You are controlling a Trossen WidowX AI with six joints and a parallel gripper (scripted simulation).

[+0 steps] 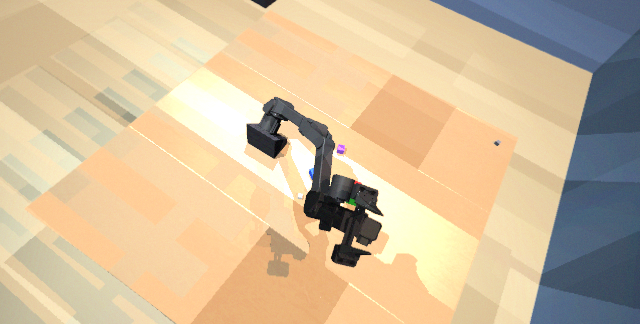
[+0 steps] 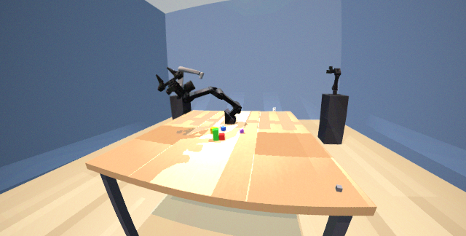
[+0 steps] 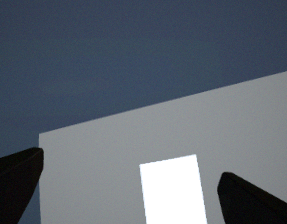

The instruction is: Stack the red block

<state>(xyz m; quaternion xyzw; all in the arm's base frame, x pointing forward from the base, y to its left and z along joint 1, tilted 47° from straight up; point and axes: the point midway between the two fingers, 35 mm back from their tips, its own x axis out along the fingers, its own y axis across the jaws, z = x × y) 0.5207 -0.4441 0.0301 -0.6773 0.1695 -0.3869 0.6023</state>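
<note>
Now: the red block 45 cm below my gripper tip, 32 cm to the left of it and 14 cm behind it. Also, from my gripper tip: white cube: 46 cm below, 28 cm behind, 18 cm to the left; yellow block: 45 cm below, 24 cm behind, 22 cm to the left; blue block: 46 cm below, 29 cm behind, 28 cm to the left.
</note>
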